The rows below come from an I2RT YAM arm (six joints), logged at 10 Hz.
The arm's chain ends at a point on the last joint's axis. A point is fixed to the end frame.
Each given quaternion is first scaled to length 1.
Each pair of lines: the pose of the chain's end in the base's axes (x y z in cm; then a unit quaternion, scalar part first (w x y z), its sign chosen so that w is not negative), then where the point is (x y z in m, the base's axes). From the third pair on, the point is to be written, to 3 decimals.
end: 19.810, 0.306, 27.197, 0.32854, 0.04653, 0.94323, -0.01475
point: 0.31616 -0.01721 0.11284
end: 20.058, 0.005, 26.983, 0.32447, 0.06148, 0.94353, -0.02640
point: 0.31644 -0.02630 0.10998
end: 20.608, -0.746, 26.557, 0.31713, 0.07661, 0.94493, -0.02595
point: 0.319 -0.035 0.104
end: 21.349, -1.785, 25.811, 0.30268, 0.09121, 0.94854, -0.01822
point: 0.321 -0.044 0.093
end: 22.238, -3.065, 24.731, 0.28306, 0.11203, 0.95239, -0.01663
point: 0.323 -0.057 0.077
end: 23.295, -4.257, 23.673, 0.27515, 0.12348, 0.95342, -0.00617
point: 0.331 -0.066 0.065
